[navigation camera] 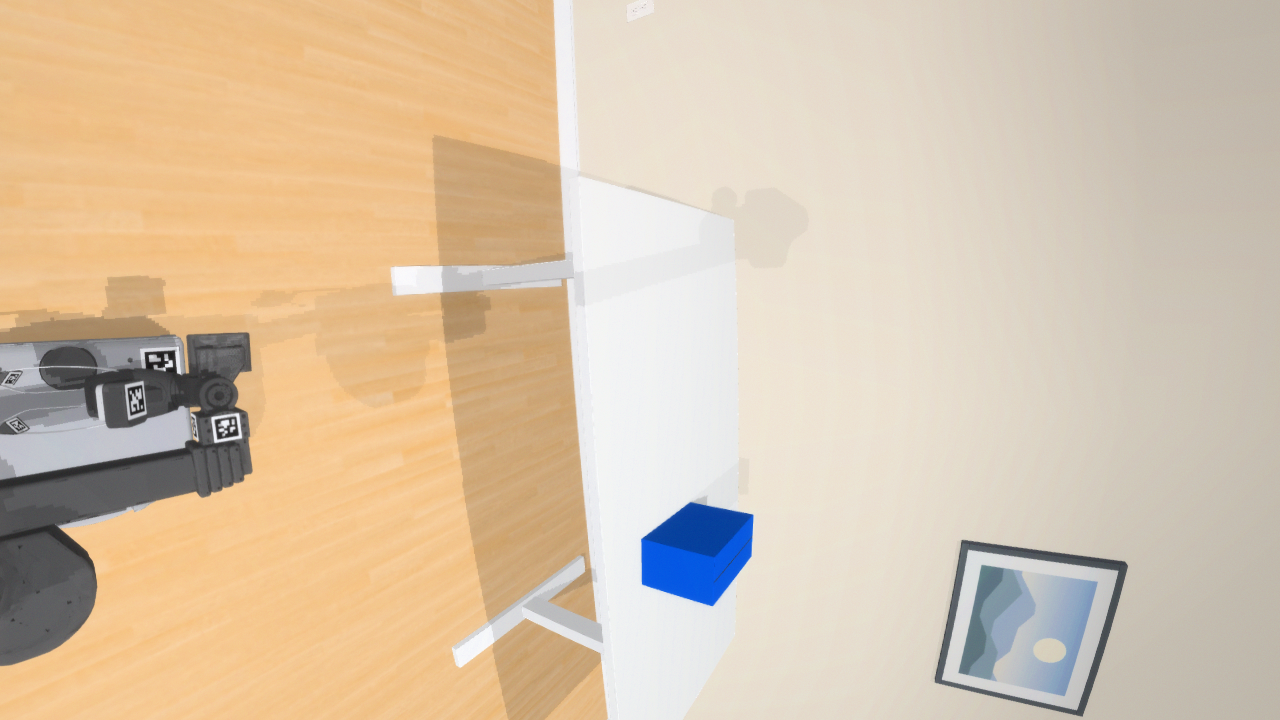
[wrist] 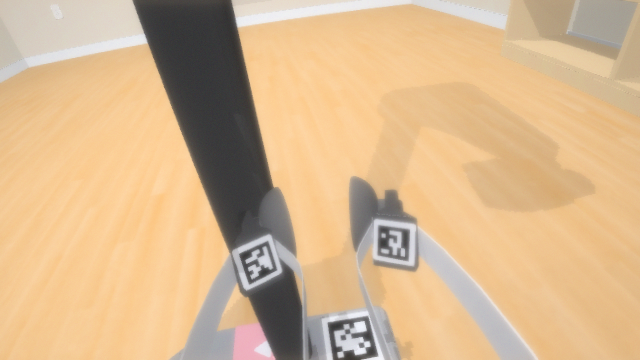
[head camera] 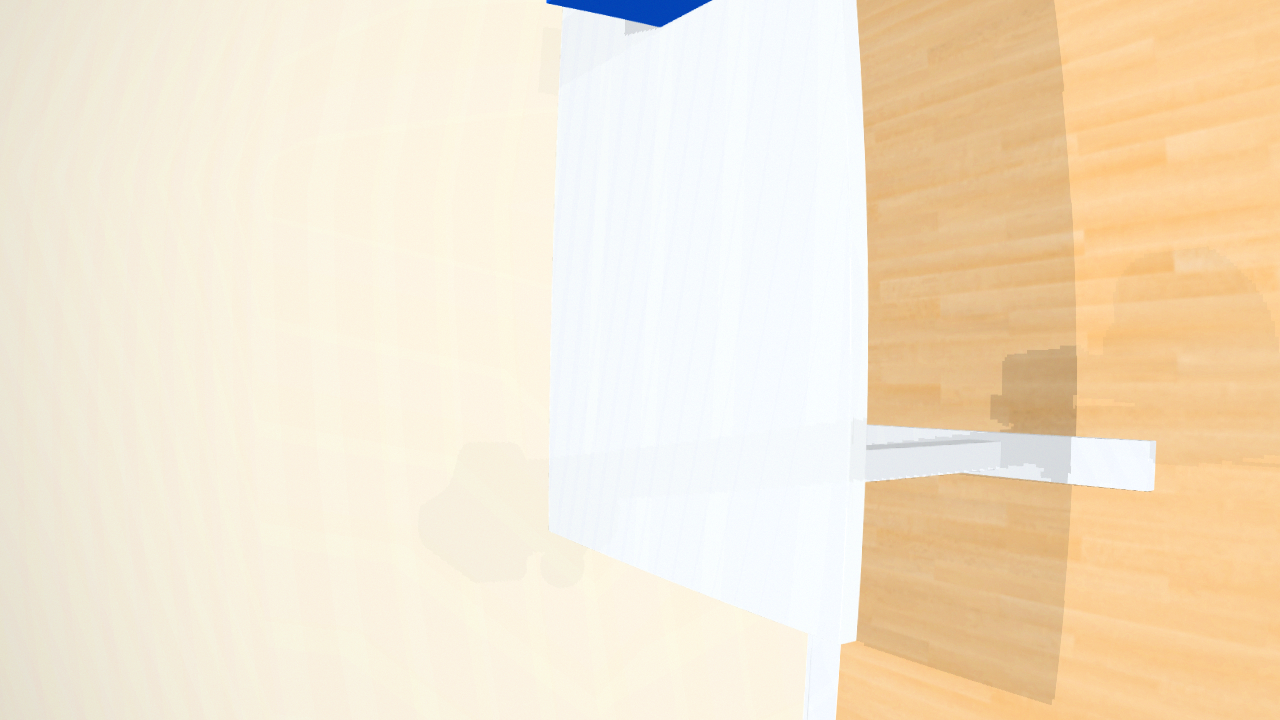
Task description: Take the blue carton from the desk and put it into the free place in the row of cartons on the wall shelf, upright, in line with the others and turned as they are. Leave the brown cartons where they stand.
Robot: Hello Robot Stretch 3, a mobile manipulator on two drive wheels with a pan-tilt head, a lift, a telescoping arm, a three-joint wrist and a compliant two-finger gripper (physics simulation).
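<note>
The blue carton stands on the white desk. In the head camera view a corner of it shows at the top edge; in the navigation view it is whole, near the desk's lower end. My gripper is open with a gap between its two fingertips and holds nothing. It is over the floor, away from the desk and the carton. The wall shelf, the row of brown cartons and the free place do not show in these views.
A framed picture hangs on the wall beyond the desk. White desk legs reach out over the floor. In the wrist view a dark mast stands at the left and a light wooden shelf unit stands at the upper right.
</note>
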